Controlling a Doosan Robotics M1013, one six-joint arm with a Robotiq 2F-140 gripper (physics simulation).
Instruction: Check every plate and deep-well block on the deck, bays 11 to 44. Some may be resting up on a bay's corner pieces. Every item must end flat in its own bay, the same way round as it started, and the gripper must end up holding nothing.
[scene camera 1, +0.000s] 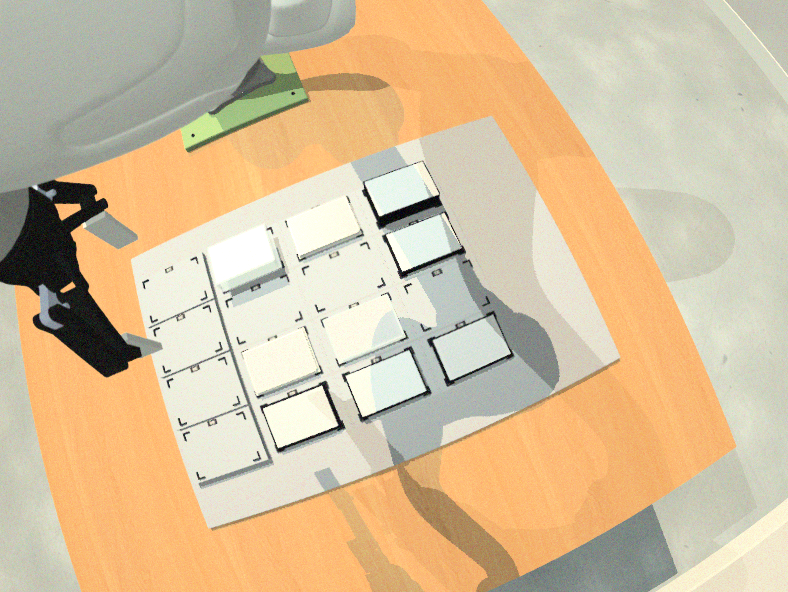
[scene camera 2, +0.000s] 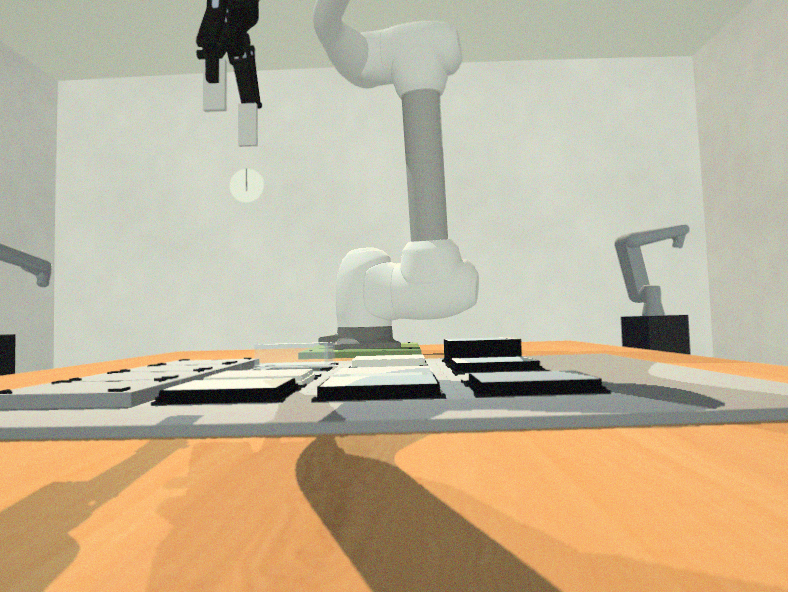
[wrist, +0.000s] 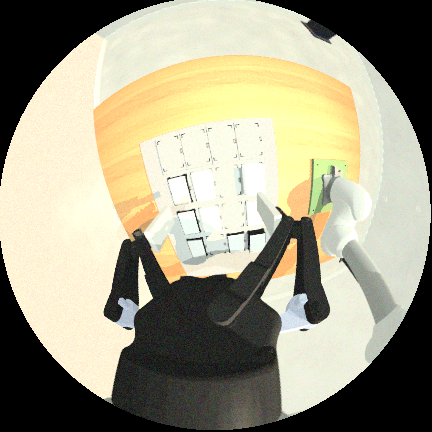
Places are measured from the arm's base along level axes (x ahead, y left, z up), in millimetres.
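Pixels of known places: gripper, fingertip midpoint: (scene camera 1: 137, 294) (scene camera 2: 232, 129) (wrist: 212, 207); arm's base at its link origin: (scene camera 2: 365, 346) (wrist: 331, 186).
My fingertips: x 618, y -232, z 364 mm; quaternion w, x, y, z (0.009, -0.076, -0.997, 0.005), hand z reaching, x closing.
Note:
For each thing: its top centre in the pictures, then the offset to it from my fingertips. "pt": a spot on its surface instead. Level surfaces: height alone.
- deck at its surface level: dz -372 mm
- tall white block at its top centre: (scene camera 2: 296, 342) (scene camera 1: 239, 253) (wrist: 255, 180) dx -143, dy +78, dz -328 mm
- tall black-sided block at its top centre: (scene camera 2: 480, 338) (scene camera 1: 401, 187) (wrist: 257, 243) dx -97, dy +403, dz -330 mm
- raised strip at a spot on its surface: (scene camera 2: 70, 399) pt dx +201, dy -122, dz -364 mm
- wooden table at its surface level: dz -382 mm
My gripper (scene camera 1: 127, 286) (scene camera 2: 231, 117) (wrist: 212, 207) is open, with nothing between its fingers, high above the deck (scene camera 1: 560, 318) (wrist: 150, 150). A tall white block (scene camera 1: 245, 258) (wrist: 254, 178) stands in the second column, at the base side. A tall black-sided block (scene camera 1: 402, 191) (scene camera 2: 482, 348) stands in the far column. Black-edged plates (scene camera 1: 423, 242) (scene camera 1: 471, 347) (scene camera 1: 386, 383) (scene camera 1: 301, 417) and white plates (scene camera 1: 323, 226) (scene camera 1: 280, 361) (scene camera 1: 363, 328) lie in other bays. They look roughly level; whether any edge rests on corner pieces is too small to tell. Fingers partly hide items in the wrist view.
A raised strip (scene camera 1: 216, 449) (scene camera 2: 70, 399) with several bays and dark corner pieces runs along one deck side. The arm's green base plate (scene camera 1: 248, 117) (wrist: 315, 185) is on the wooden table (scene camera 1: 573, 484) beyond the deck. The arm covers the upper left of scene camera 1.

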